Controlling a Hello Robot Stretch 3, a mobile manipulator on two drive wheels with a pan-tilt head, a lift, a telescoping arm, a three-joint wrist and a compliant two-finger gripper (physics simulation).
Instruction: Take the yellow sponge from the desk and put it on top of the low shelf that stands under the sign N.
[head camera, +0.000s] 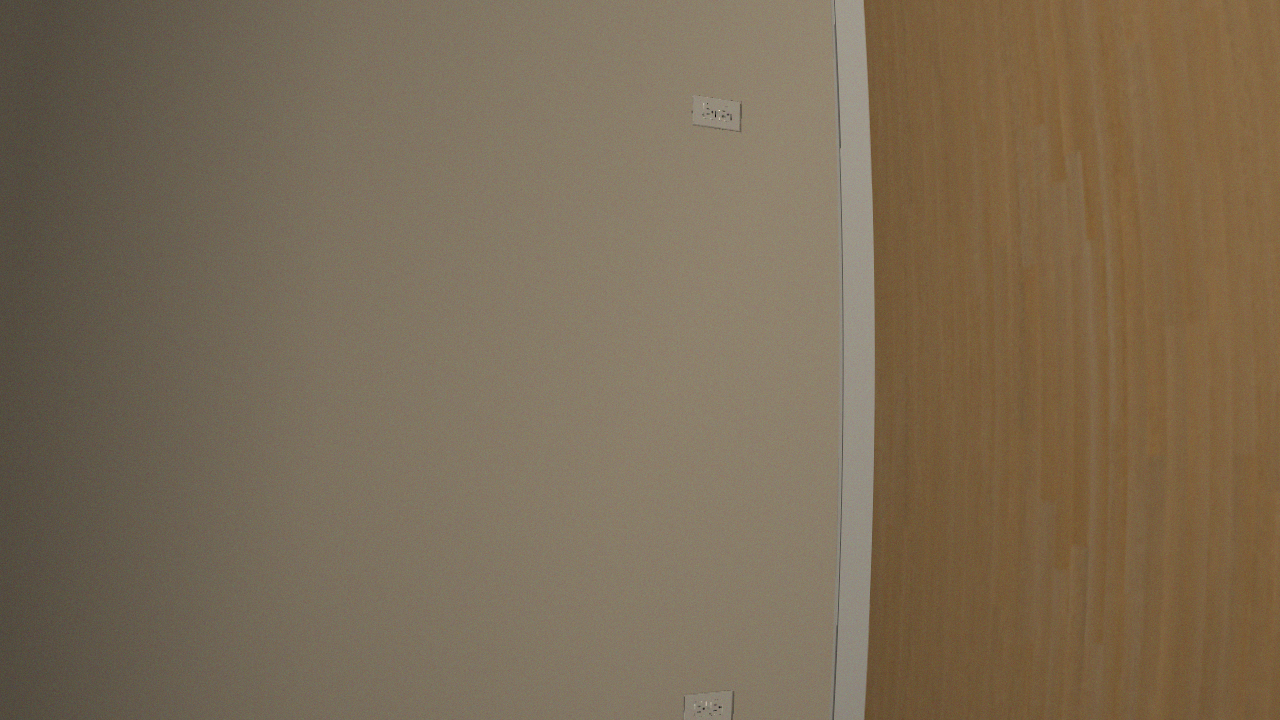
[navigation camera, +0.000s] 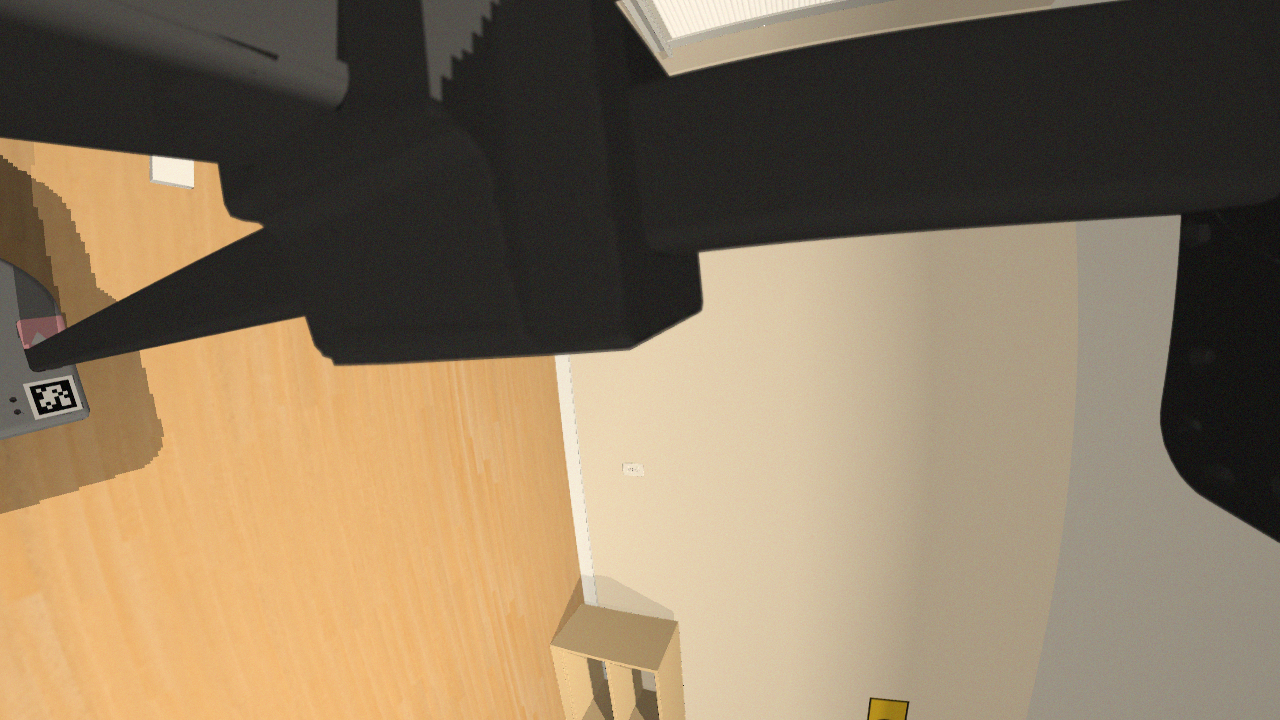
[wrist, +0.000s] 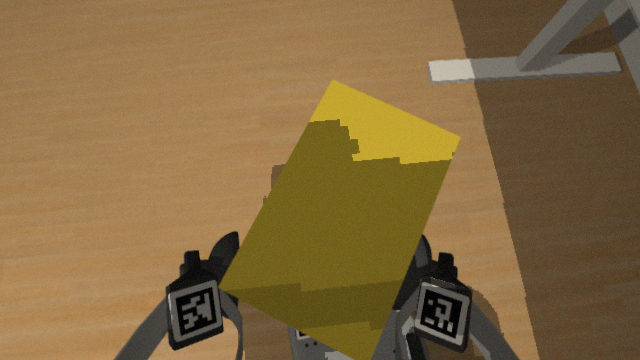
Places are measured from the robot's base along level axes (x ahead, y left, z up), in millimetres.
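Pixels of known places: gripper, fingertip midpoint: (wrist: 322, 257).
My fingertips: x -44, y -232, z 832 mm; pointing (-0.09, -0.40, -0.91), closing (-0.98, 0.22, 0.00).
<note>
Behind a point stands the place of what it marks.
In the wrist view my gripper (wrist: 322, 257) {y -233, x -43, z 832 mm} is shut on the yellow sponge (wrist: 370, 200) {y -248, x -65, z 882 mm}. The sponge sits tilted between the two fingertips, above the wood floor and partly in shadow. In the navigation view a low wooden shelf (navigation camera: 615, 634) {y 1580, x 1790, z 309 mm} stands against the wall at the bottom, cut off by the frame. A yellow sign (navigation camera: 888, 708) {y 1767, x 2282, z 1751 mm} on the wall shows at the bottom edge; its letter is cut off, so I cannot tell which sign it is. A light grey desk leg (wrist: 495, 68) stands at the upper right of the wrist view. The desk top does not show.
My black arm (navigation camera: 895, 152) {y 117, x -61, z 1266 mm} crosses the upper part of the navigation view. Part of my base (navigation camera: 17, 420) {y 81, x 23, z 160 mm} shows at its left edge. A white wall outlet (navigation camera: 632, 469) {y 1902, x 930, z 397 mm} sits above the baseboard. The head view shows a wall (head camera: 447, 358) {y 1963, x 365, z 970 mm}, two outlets and wood floor (head camera: 1074, 358) {y 1304, x 296, z 1 mm}.
</note>
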